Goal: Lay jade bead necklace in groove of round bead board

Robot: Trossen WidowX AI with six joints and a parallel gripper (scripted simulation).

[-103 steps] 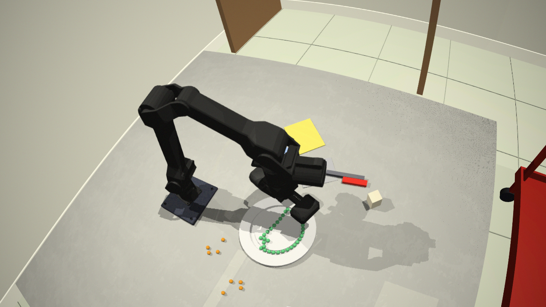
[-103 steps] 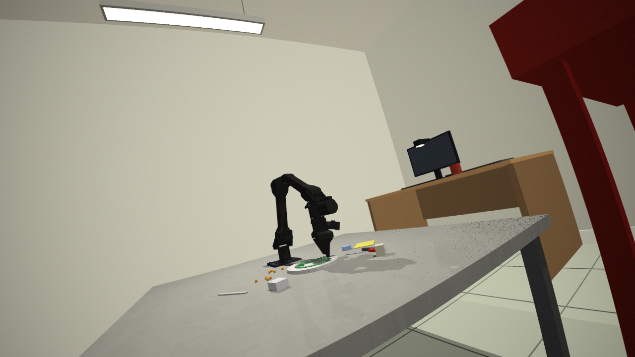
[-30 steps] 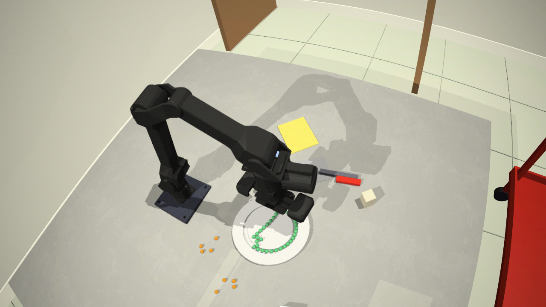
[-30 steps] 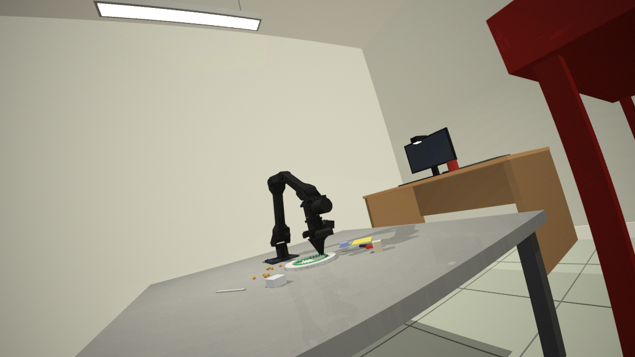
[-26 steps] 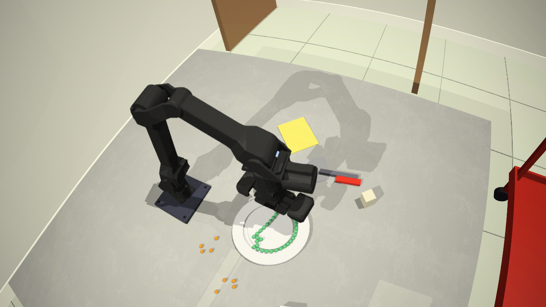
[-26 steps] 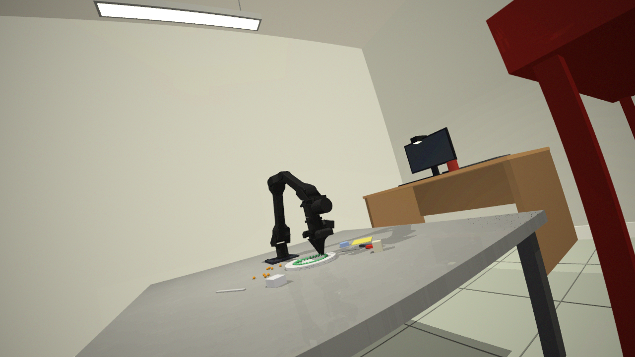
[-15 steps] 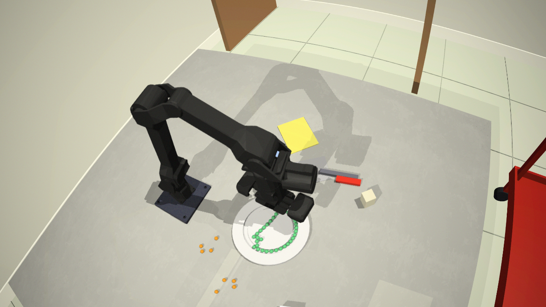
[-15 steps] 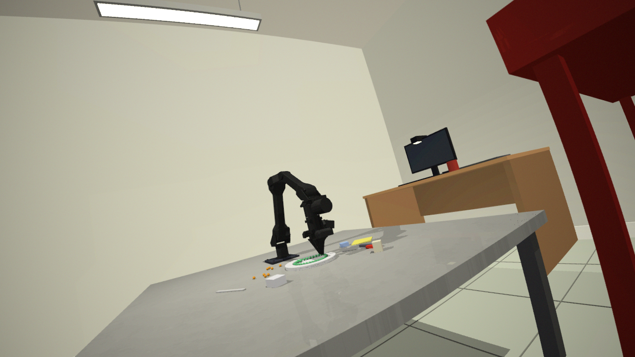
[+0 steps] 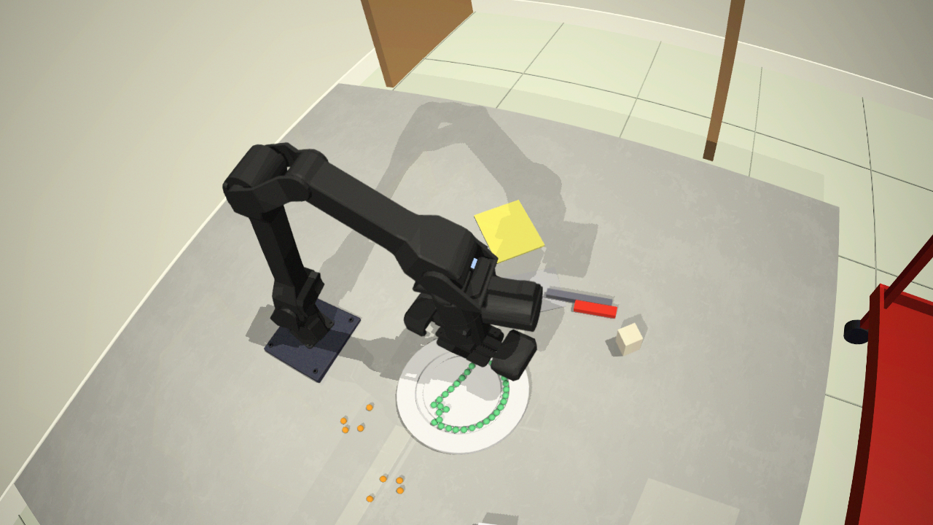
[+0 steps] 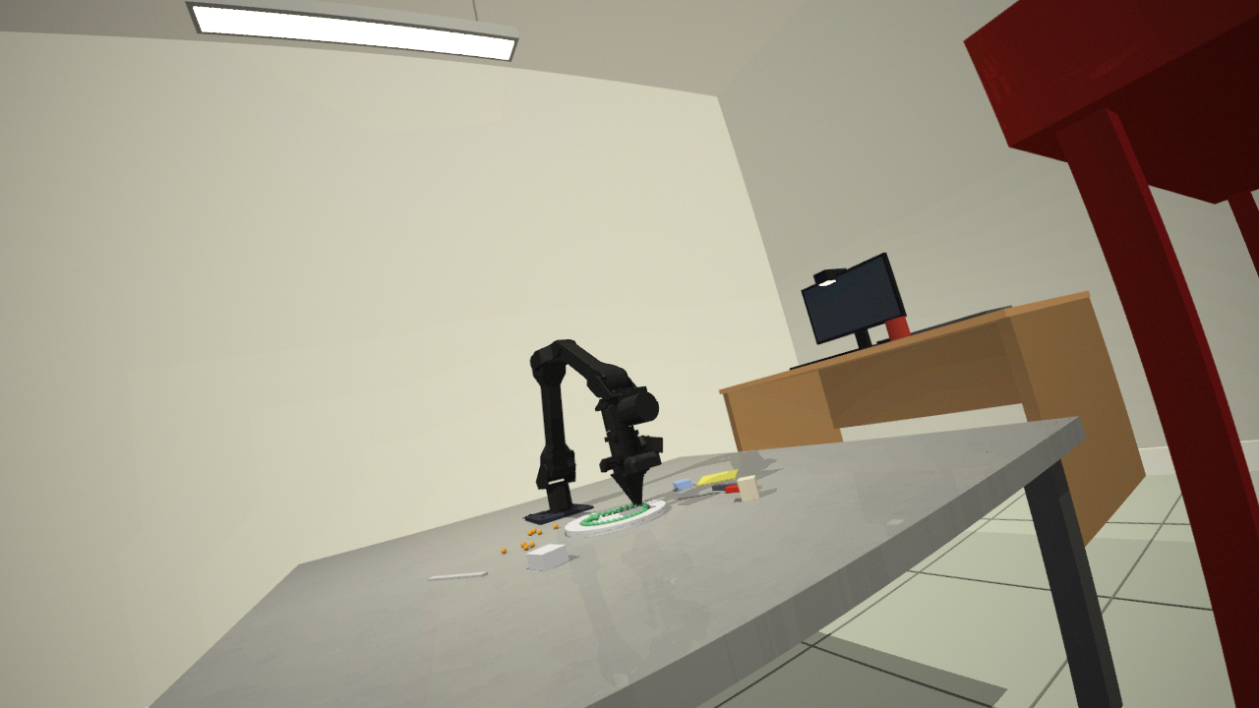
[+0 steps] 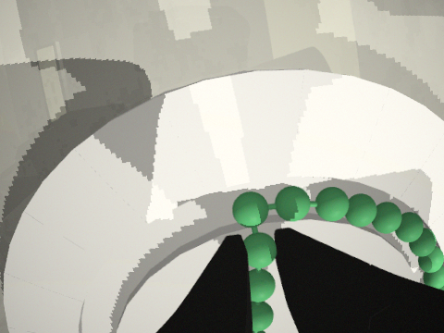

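The inner disc is 1 cm ahead of my gripper tip, 5 cm to the right of it and 1 cm below it. Also, from my gripper tip: blue cube 12 cm behind, 15 cm to the left, 1 cm below; grey sheet 1 cm behind, 15 cm to the left, 2 cm below; bead board 1 cm ahead, 5 cm to the right, 1 cm below.
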